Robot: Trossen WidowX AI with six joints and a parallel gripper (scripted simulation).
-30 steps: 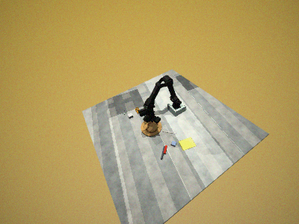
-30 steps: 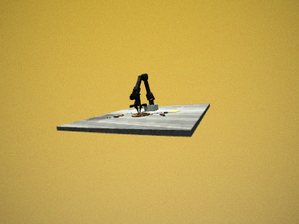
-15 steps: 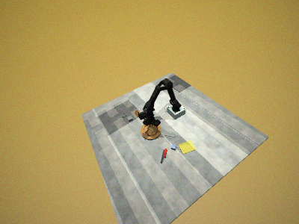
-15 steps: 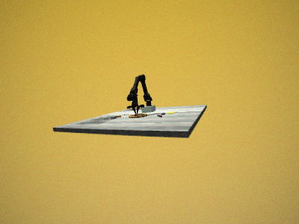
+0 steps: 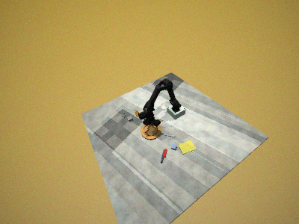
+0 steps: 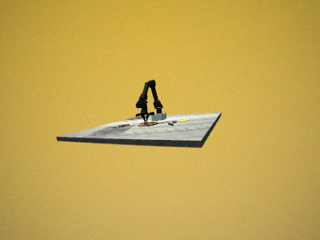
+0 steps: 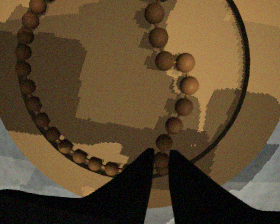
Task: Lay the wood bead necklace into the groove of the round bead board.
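Now: gripper tip 30 mm short of the round bead board, 40 mm to the right of it and 10 mm above it. The rest, counted from my gripper tip: thin grey stick: 90 mm behind, 170 mm to the left, 10 mm below; then small blue block: 70 mm behind, 290 mm to the left, 10 mm below; then grey piece: 170 mm ahead, 180 mm to the right.
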